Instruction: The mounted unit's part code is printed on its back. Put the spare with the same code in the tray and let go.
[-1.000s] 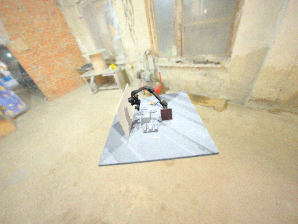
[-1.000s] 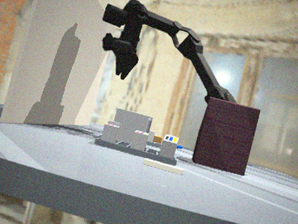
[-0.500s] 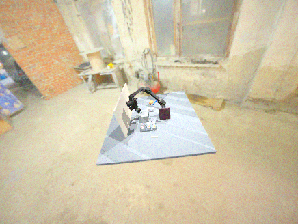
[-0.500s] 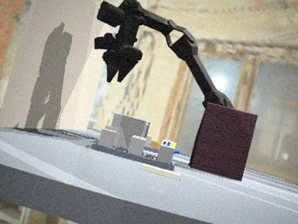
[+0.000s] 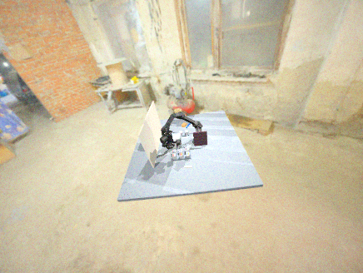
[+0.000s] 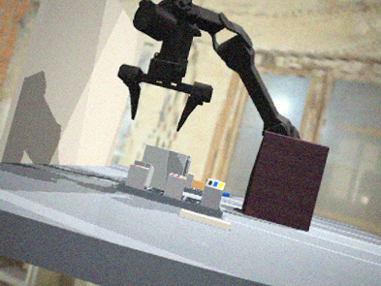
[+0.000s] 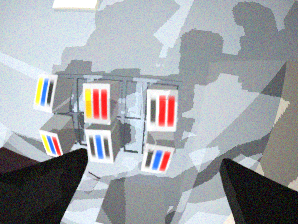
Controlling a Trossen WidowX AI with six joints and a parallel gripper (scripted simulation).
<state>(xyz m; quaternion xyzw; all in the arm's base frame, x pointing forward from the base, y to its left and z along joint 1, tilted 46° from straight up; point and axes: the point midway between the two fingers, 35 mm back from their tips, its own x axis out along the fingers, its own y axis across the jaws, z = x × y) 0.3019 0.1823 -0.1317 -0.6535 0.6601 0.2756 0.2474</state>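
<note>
Right now the white spare block is 10 cm below my gripper tip, 1 cm to the left of it and 1 cm ahead of it. Also, from my gripper tip: beige panel: 23 cm to the right, 23 cm ahead, 9 cm above.
</note>
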